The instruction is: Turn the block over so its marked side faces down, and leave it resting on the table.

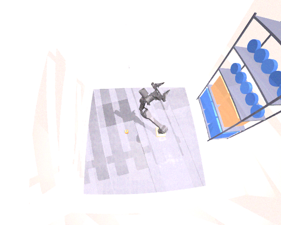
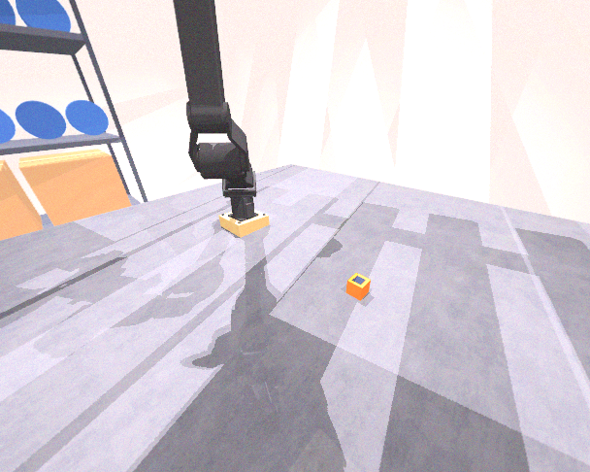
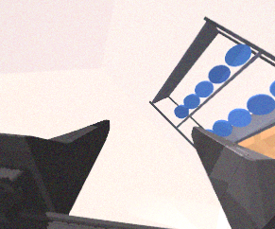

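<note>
My gripper tip is now 37 cm short of the orange block, 14 cm to the right of it and 60 cm above it.
</note>
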